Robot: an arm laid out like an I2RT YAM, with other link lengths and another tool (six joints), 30 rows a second.
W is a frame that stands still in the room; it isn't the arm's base.
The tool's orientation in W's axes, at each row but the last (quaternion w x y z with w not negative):
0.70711, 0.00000, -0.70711, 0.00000
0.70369, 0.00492, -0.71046, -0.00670
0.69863, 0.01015, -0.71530, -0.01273
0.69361, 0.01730, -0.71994, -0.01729
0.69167, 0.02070, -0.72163, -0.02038
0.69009, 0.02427, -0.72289, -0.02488
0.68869, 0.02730, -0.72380, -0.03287
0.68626, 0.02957, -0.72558, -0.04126
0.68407, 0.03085, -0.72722, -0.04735
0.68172, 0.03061, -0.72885, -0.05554
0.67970, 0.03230, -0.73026, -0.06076
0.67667, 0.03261, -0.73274, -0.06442
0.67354, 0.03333, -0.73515, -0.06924
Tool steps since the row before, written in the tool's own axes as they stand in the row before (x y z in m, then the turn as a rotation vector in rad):
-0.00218, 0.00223, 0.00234, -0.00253, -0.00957, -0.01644
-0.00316, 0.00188, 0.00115, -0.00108, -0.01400, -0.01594
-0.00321, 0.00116, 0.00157, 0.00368, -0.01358, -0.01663
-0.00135, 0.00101, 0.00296, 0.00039, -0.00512, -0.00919
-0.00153, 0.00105, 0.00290, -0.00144, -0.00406, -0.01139
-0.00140, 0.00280, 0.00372, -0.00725, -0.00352, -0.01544
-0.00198, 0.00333, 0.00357, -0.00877, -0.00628, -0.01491
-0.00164, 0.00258, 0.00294, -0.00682, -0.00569, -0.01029
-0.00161, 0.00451, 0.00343, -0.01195, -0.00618, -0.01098
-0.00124, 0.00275, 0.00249, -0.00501, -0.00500, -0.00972
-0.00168, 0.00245, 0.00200, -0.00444, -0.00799, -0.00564
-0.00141, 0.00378, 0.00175, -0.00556, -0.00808, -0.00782
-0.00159, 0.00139, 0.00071, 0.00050, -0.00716, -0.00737
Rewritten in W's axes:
-0.00234, 0.00223, -0.00218, 0.01644, -0.00957, -0.00253
-0.00112, 0.00193, -0.00314, 0.01592, -0.01402, -0.00116
-0.00149, 0.00127, -0.00321, 0.01649, -0.01376, 0.00363
-0.00291, 0.00108, -0.00141, 0.00917, -0.00514, 0.00048
-0.00283, 0.00114, -0.00159, 0.01145, -0.00398, -0.00119
-0.00365, 0.00290, -0.00137, 0.01576, -0.00305, -0.00675
-0.00345, 0.00352, -0.00186, 0.01529, -0.00566, -0.00853
-0.00281, 0.00279, -0.00153, 0.01058, -0.00518, -0.00678
-0.00323, 0.00475, -0.00130, 0.01158, -0.00512, -0.01189
-0.00231, 0.00297, -0.00105, 0.00988, -0.00474, -0.00495
-0.00178, 0.00273, -0.00147, 0.00567, -0.00759, -0.00506
-0.00148, 0.00402, -0.00100, 0.00793, -0.00764, -0.00602
-0.00050, 0.00164, -0.00142, 0.00697, -0.00757, 0.00005

